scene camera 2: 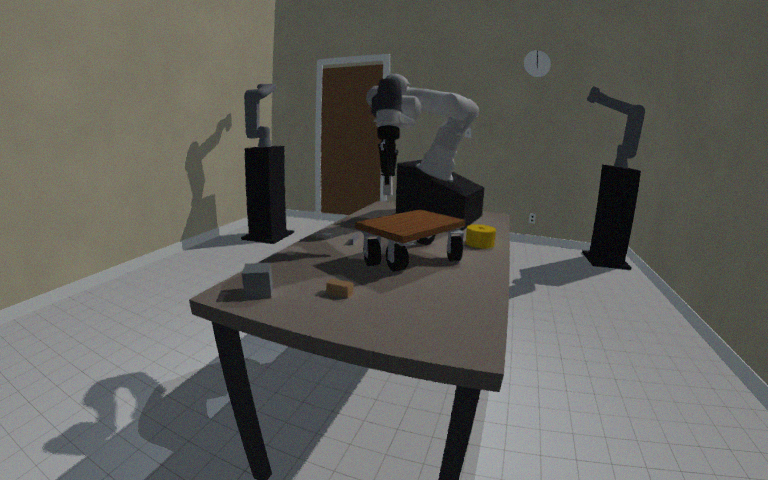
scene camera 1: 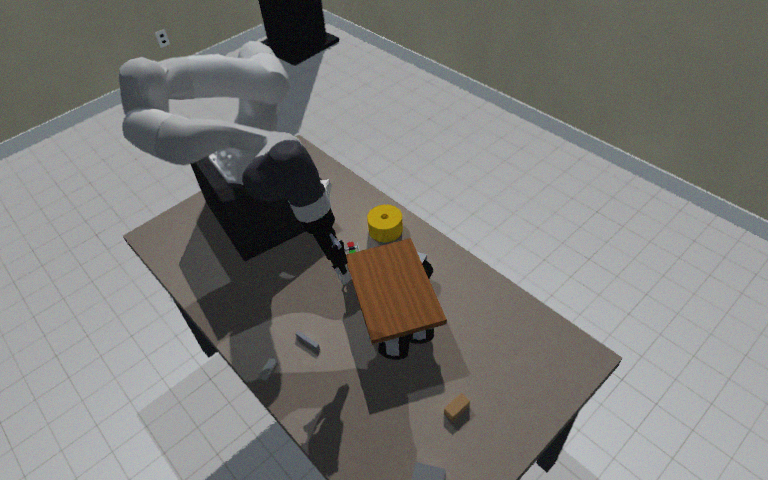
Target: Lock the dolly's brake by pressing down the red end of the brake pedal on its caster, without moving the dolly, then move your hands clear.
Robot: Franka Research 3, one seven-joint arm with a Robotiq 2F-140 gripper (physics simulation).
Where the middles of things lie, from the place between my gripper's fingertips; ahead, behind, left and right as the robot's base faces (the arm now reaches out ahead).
Now: the dolly (scene camera 1: 398, 303) 4 cm ahead of my hand, 11 cm to the left of it and 13 cm below it. From my hand the other things lie so: grey block (scene camera 2: 257, 277): 46 cm ahead, 22 cm to the right, 15 cm below; yellow cylinder (scene camera 1: 385, 224): 18 cm behind, 32 cm to the left, 16 cm below.
